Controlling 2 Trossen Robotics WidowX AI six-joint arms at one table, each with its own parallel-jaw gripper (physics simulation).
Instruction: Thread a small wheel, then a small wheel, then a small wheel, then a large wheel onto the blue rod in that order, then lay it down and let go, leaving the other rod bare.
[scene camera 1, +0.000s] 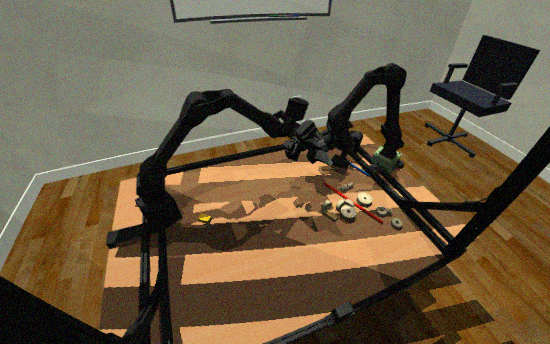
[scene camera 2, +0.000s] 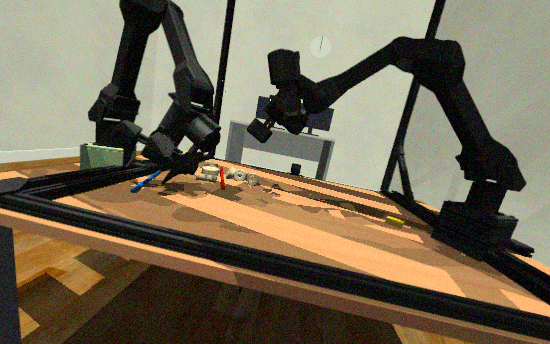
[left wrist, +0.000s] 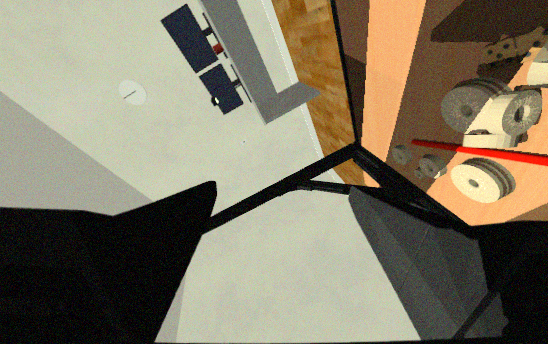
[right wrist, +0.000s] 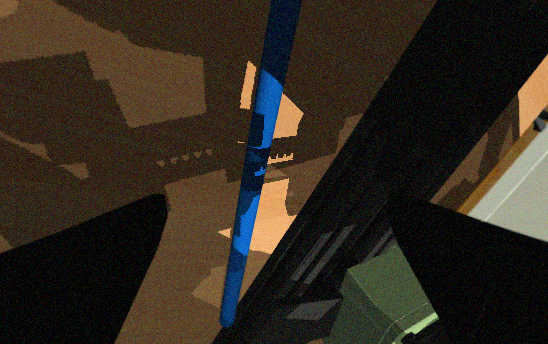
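Where they show: left gripper, fingertip midpoint: (scene camera 1: 330, 158) (left wrist: 284, 190); right gripper, fingertip midpoint: (scene camera 1: 351, 160) (scene camera 2: 144, 175) (right wrist: 278, 204); left arm's base, link origin: (scene camera 1: 154, 199) (scene camera 2: 479, 209); right arm's base, link origin: (scene camera 1: 388, 153) (scene camera 2: 111, 145) (right wrist: 427, 337).
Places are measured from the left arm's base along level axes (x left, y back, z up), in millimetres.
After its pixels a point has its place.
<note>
The blue rod (scene camera 1: 361, 169) @[x -400, y -723, z -89 mm] (scene camera 2: 145, 181) @[x -326, y -731, z -92 mm] (right wrist: 270, 95) @[x -298, y -736, z -90 mm] lies bare on the table. My right gripper (right wrist: 278, 204) @[x -339, y -737, z -80 mm] is open and empty above it, with the rod showing between its fingers in the right wrist view. The red rod (scene camera 1: 371, 214) @[x -544, y -519, z -90 mm] (scene camera 2: 222, 178) @[x -415, y -533, z -92 mm] (left wrist: 500, 154) @[x -463, y -525, z -91 mm] lies among the wheels with no wheel seen threaded on it. A large wheel (scene camera 1: 359, 200) @[x -480, y -542, z -81 mm] (left wrist: 465, 182) @[x -501, y -567, z -79 mm] lies flat beside it. More pale wheels stand or lie across the red rod from it. Small wheels (scene camera 1: 396, 223) @[x -634, y -532, z -84 mm] (left wrist: 400, 154) @[x -624, y -540, z -86 mm] lie near its end. My left gripper (left wrist: 284, 190) @[x -380, y -420, z 136 mm] is open and empty, raised over the table.
A green block (scene camera 1: 387, 159) @[x -474, y -800, z -36 mm] (scene camera 2: 102, 155) @[x -410, y -846, z -56 mm] (right wrist: 385, 285) @[x -411, y -807, z -61 mm] is at the right arm's base. A black frame rail (right wrist: 360, 150) @[x -331, y -788, z -93 mm] runs close beside the blue rod. A yellow piece (scene camera 1: 205, 218) @[x -124, y -102, z -85 mm] (scene camera 2: 395, 221) @[x -108, y -112, z -86 mm] lies near the left arm's base. The two arms are close together in scene camera 1.
</note>
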